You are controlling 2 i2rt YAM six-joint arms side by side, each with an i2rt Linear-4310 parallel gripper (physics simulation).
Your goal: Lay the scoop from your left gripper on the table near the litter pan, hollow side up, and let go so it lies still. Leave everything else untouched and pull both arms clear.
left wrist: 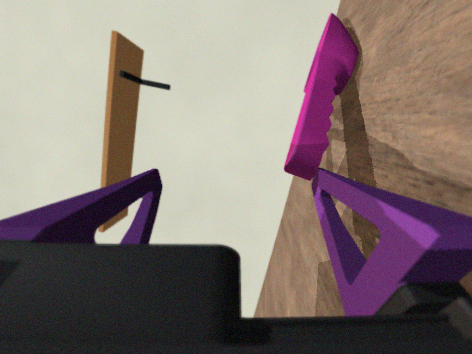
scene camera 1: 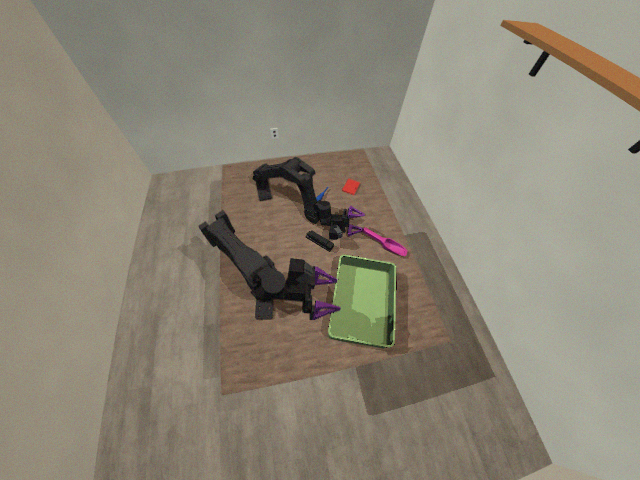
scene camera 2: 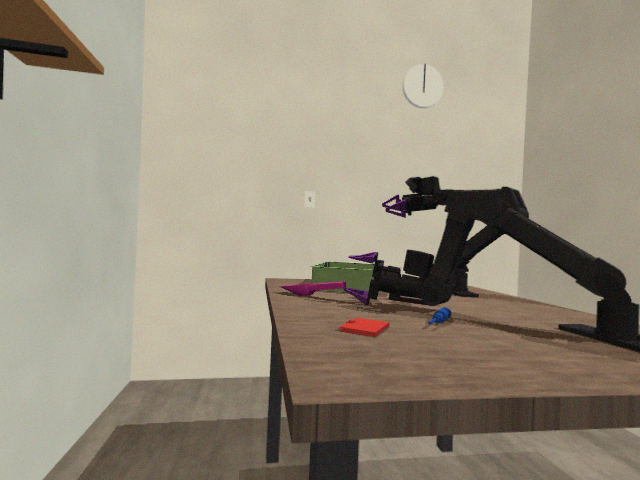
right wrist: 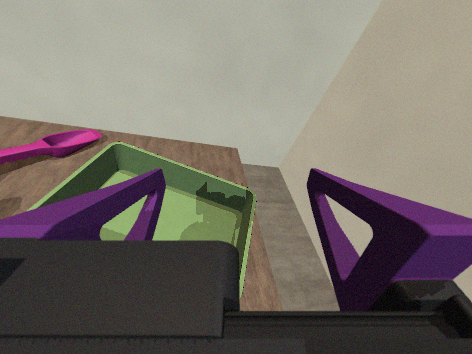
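Pixels of known places: left gripper, between the fingertips: (left wrist: 236, 176) (scene camera 1: 364, 222) (scene camera 2: 346, 272); right gripper, between the fingertips: (scene camera 1: 338, 294) (scene camera 2: 383, 207) (right wrist: 236, 176); left arm's base, origin of its link: (scene camera 1: 263, 187) (scene camera 2: 616, 341); right arm's base, origin of its link: (scene camera 2: 457, 292).
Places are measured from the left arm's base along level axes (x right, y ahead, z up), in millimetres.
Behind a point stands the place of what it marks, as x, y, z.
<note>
The magenta scoop (scene camera 1: 395, 246) @(556, 550, 11) (scene camera 2: 310, 289) @(511, 506, 24) (left wrist: 320, 95) @(498, 457, 38) (right wrist: 70, 142) @(554, 545, 8) is beside the litter pan, hollow side up, its bowl low at the table's far edge. Its handle end looks raised, with a shadow apart below it. My left gripper (scene camera 1: 363, 221) @(431, 421, 84) (scene camera 2: 347, 272) @(431, 421, 84) (left wrist: 236, 176) @(431, 421, 84) is open; one fingertip is at the handle end, and whether it touches or props the handle is unclear. My right gripper (scene camera 1: 338, 294) @(792, 147, 319) (scene camera 2: 385, 205) @(792, 147, 319) (right wrist: 236, 176) @(792, 147, 319) is open and empty, high near the green litter pan (scene camera 1: 391, 294) @(777, 412, 48) (scene camera 2: 341, 275) @(619, 373, 57) (right wrist: 145, 162) @(728, 437, 54).
A red square (scene camera 1: 351, 186) @(131, 481, 9) (scene camera 2: 364, 326) @(112, 489, 9) and a blue pointed tool (scene camera 1: 321, 194) @(158, 295, 23) (scene camera 2: 440, 315) @(150, 294, 20) lie on the table. A black bar (scene camera 1: 320, 240) @(444, 205, 38) lies between the arms. A wooden shelf (scene camera 1: 573, 51) (scene camera 2: 51, 31) (left wrist: 122, 100) is on the wall.
</note>
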